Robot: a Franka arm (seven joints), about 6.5 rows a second.
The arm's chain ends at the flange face. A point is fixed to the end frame.
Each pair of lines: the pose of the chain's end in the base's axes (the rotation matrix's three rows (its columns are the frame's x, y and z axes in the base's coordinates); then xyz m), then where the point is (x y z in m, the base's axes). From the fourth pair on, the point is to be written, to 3 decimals.
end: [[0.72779 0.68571 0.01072], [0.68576 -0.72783 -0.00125], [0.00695 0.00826 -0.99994]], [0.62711 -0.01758 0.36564]
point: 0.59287 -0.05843 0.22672
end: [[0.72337 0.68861 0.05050], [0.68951 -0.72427 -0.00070], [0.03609 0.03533 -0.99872]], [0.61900 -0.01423 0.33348]
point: 0.59052 -0.05519 0.19329
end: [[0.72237 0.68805 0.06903], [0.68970 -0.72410 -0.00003], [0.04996 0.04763 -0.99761]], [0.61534 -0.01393 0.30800]
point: 0.58948 -0.05480 0.16728
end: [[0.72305 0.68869 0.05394], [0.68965 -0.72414 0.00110], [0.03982 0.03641 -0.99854]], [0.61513 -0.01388 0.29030]
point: 0.587 -0.055 0.150
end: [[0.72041 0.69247 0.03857], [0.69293 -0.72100 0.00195], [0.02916 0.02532 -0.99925]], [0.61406 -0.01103 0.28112]
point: 0.584 -0.052 0.141
